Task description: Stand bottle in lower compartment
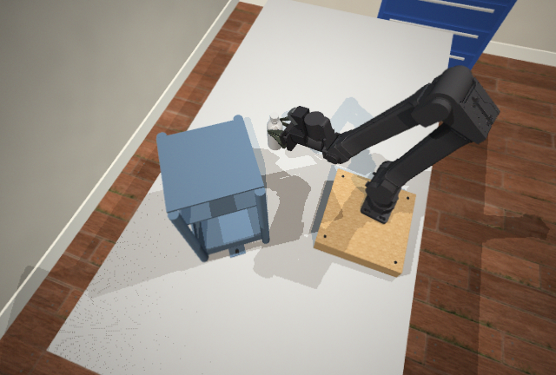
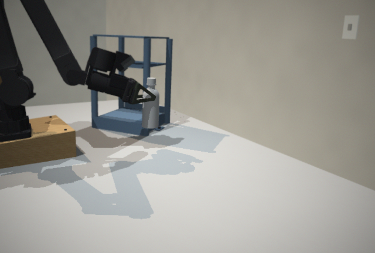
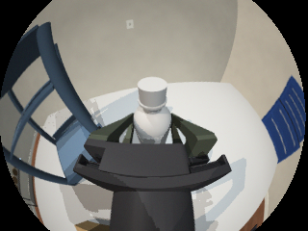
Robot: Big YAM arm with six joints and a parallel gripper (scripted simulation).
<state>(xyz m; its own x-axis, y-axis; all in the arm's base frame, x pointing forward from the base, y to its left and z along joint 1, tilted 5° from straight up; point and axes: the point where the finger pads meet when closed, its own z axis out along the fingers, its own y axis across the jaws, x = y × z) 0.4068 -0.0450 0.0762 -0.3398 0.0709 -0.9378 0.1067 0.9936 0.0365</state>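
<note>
The blue shelving unit lies 2 cm ahead of my hand and 29 cm to the left of it. Also, from my hand: grey bottle: right at my hand.
</note>
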